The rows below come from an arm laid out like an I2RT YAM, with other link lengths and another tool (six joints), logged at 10 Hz.
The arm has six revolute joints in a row. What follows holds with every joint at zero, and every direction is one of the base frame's.
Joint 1 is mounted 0.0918 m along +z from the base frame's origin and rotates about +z.
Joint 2 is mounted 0.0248 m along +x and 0.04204 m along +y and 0.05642 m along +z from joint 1 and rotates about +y.
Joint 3 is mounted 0.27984 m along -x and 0.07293 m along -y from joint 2 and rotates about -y.
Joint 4 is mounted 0.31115 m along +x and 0.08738 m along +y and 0.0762 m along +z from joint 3 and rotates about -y.
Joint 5 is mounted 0.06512 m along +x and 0.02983 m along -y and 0.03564 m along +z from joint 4 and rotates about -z.
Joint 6 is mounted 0.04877 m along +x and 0.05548 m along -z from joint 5 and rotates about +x.
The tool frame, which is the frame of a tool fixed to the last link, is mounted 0.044 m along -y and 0.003 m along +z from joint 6; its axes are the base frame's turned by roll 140.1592, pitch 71.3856 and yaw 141.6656 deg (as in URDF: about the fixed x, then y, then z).
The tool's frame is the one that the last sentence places.
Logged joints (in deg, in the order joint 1, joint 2, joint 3, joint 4, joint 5, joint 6), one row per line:
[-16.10, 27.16, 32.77, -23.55, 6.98, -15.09]
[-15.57, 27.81, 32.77, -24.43, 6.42, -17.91]
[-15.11, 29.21, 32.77, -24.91, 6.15, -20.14]
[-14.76, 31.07, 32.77, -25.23, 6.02, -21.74]
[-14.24, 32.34, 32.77, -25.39, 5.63, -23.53]
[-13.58, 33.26, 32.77, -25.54, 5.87, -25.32]
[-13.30, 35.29, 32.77, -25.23, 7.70, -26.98]
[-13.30, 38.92, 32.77, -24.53, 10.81, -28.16]
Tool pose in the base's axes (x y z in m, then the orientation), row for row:
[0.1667, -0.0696, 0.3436, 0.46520, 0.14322, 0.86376, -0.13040]
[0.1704, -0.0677, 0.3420, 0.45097, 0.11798, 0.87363, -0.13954]
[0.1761, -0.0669, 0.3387, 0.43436, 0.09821, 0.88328, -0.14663]
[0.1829, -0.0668, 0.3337, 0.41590, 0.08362, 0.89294, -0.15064]
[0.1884, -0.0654, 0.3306, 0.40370, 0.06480, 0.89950, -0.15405]
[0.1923, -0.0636, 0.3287, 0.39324, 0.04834, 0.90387, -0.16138]
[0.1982, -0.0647, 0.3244, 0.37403, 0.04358, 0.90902, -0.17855]
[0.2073, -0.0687, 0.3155, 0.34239, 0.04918, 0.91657, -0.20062]
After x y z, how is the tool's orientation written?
As a quaternion, w x y z.
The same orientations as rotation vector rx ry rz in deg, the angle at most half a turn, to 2 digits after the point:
[20.15, 121.54, -18.35]
[16.71, 123.71, -19.76]
[14.01, 126.02, -20.92]
[12.03, 128.48, -21.67]
[9.38, 130.15, -22.29]
[7.03, 131.42, -23.46]
[6.39, 133.37, -26.20]
[7.33, 136.53, -29.88]

